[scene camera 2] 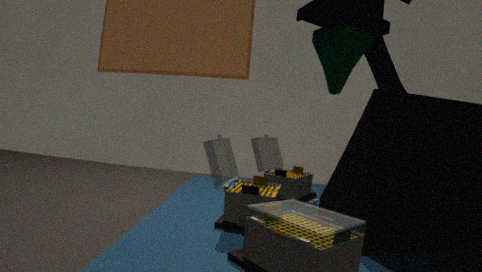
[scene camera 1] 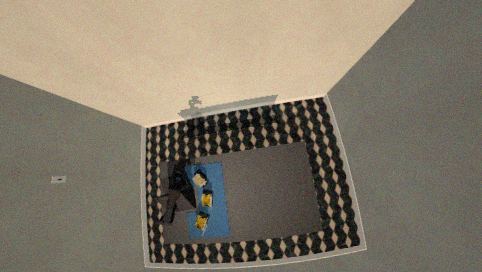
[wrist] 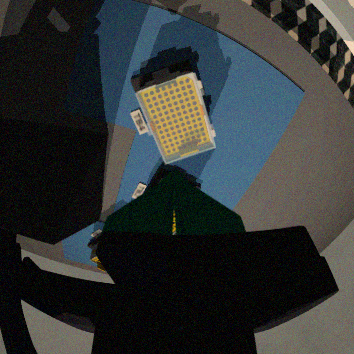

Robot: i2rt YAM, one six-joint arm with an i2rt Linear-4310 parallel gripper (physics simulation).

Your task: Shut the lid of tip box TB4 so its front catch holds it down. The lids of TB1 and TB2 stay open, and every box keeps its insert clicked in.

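Where they show: gripper, between the fingertips: (scene camera 2: 334,93) (scene camera 1: 189,182) (wrist: 173,177); arm's base, origin of its link: (scene camera 2: 422,166) (wrist: 5,203).
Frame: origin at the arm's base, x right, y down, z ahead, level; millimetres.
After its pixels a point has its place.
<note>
Tip box TB4 (scene camera 1: 200,179) @[z 280, x -258, y 46 mm] (scene camera 2: 300,250) @[z 259, x -303, y 72 mm] (wrist: 175,117) @[z 248, x -252, y 46 mm], with its label (wrist: 139,122) @[z 209, x -200, y 122 mm] at one side, is the nearest box in scene camera 2. Its clear lid (scene camera 2: 330,215) @[z 223, x -248, y 46 mm] lies down over the yellow insert. A small orange part (scene camera 2: 279,233) @[z 283, x -279, y 64 mm] shows at the front; whether the catch holds is too small to tell. My gripper (scene camera 2: 335,91) @[z 233, x -244, y -99 mm] (wrist: 173,177) @[z 233, x -244, y -99 mm] is shut and empty, raised above the boxes and apart from the lid. Two more boxes, a middle one (scene camera 1: 207,199) (scene camera 2: 236,207) and a far one (scene camera 1: 201,221) (scene camera 2: 295,186), have yellow inserts. Their clear lids (scene camera 2: 221,157) @[z 407, x -23, y 15 mm] (scene camera 2: 267,152) @[z 331, x 216, y 18 mm] stand open; their labels are unreadable.
The boxes are in a row on a blue mat (scene camera 1: 217,172) @[z 441, x -321, y 123 mm] (scene camera 2: 165,225) @[z 467, x -150, y 124 mm] (wrist: 250,125) @[z 410, x -295, y 124 mm] on the grey table (scene camera 1: 270,190) @[z 991, x -118, y 126 mm]. The dark arm (scene camera 1: 177,180) @[z 253, x -290, y -328 mm] is at the mat's left side in scene camera 1. An orange-brown panel (scene camera 2: 175,37) is on the wall.
</note>
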